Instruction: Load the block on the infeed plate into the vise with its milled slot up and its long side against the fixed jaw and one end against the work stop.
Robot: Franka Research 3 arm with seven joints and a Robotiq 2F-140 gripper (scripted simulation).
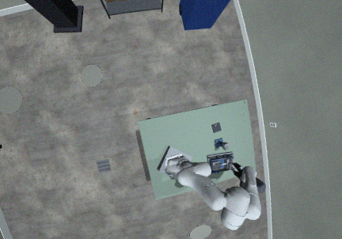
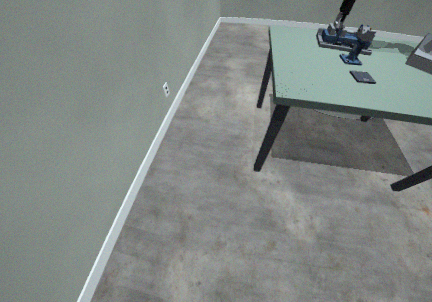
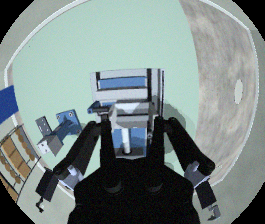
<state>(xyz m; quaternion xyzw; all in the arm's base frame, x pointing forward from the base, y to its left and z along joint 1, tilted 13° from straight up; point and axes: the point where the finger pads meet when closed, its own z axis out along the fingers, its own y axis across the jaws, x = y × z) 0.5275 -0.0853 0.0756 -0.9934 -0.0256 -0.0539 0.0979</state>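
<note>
The part lies 20 mm below my hand. From my hand the other things lie so: vise: 70 mm behind, 20 mm to the left, 80 mm below.
</note>
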